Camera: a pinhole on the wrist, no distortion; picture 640 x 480 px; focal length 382.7 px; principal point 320.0 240.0 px. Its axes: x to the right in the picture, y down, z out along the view. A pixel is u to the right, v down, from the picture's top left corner.
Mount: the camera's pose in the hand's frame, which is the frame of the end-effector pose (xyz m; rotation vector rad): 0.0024 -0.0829 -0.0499 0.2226 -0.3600 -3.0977
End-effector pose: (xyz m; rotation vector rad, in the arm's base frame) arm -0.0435 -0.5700 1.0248 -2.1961 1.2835 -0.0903
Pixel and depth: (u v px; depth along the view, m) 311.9 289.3 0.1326
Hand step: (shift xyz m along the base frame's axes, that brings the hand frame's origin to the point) 0.0743 0.0735 -0.0288
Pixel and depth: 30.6 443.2 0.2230
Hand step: 0.2565 0.0371 -0.1355
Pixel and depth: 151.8 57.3 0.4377
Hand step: 0.0134 -0.0299 -0.4359
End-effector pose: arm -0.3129 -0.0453 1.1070 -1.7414 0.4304 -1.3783
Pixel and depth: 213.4 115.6 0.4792
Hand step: 0.4247 0.0070 -0.1128
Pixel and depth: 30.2 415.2 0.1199
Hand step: 0.0837 0.0448 0.1271
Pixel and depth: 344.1 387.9 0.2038
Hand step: 0.1096 0.1594 0.0596
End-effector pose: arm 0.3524 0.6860 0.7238 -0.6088 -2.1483 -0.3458
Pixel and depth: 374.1 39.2 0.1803
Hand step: -0.0142 0.0710 -0.0962
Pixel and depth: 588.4 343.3 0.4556
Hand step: -0.1111 -0.0399 -0.5297
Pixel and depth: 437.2 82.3 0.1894
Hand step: -0.0103 0.0518 -0.1283
